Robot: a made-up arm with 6 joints.
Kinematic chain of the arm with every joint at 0, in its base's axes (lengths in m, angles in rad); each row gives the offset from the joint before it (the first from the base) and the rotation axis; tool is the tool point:
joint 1: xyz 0 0 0.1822 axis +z
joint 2: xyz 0 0 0 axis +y
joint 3: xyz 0 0 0.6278 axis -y
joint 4: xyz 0 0 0 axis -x
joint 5: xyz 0.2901 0 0 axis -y
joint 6: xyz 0 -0.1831 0 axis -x
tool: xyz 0 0 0
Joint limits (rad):
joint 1: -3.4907..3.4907
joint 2: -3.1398..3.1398
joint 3: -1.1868..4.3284
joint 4: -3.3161..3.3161
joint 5: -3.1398..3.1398
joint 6: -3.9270..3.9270
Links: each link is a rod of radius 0.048 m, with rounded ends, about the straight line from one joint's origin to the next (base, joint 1, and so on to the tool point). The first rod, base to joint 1, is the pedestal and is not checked.
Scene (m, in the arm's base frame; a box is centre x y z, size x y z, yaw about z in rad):
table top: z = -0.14
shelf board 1: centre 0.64 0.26 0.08 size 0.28 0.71 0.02 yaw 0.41
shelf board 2: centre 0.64 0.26 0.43 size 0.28 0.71 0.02 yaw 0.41
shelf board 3: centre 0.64 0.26 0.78 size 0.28 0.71 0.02 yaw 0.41
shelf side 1: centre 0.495 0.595 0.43 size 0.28 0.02 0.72 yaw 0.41
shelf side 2: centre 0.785 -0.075 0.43 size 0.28 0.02 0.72 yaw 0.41
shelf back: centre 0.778 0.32 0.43 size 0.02 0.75 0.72 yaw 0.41
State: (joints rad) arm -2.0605 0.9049 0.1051 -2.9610 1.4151 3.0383
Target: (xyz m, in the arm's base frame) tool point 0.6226 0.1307 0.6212
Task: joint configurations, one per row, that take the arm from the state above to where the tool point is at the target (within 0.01 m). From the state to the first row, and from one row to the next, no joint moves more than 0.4 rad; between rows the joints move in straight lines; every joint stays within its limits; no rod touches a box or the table.
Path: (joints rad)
1: -2.1204 0.7783 0.4741 -3.0005 1.4151 3.0383
2: -2.1802 0.6517 0.8432 -3.0399 1.4151 3.0383
3: -2.2401 0.5250 1.2122 -3.0794 1.4151 3.0383
4: -2.2999 0.3984 1.5812 -3.1188 1.4151 3.0383
5: -2.3598 0.2718 1.9502 -3.1583 1.4151 3.0383
6: -2.4196 0.1452 2.3193 -3.1977 1.4151 3.0383
7: -2.4795 0.0186 2.6883 -3.2372 1.4151 3.0383
8: -2.5393 -0.1080 3.0573 -3.2766 1.4151 3.0383
9: -2.5992 -0.2347 3.4264 -3.3161 1.4151 3.0383
10: -2.6232 -0.3973 3.1115 -3.3161 1.4151 3.0383
11: -2.6473 -0.5599 2.7966 -3.3161 1.4151 3.0383

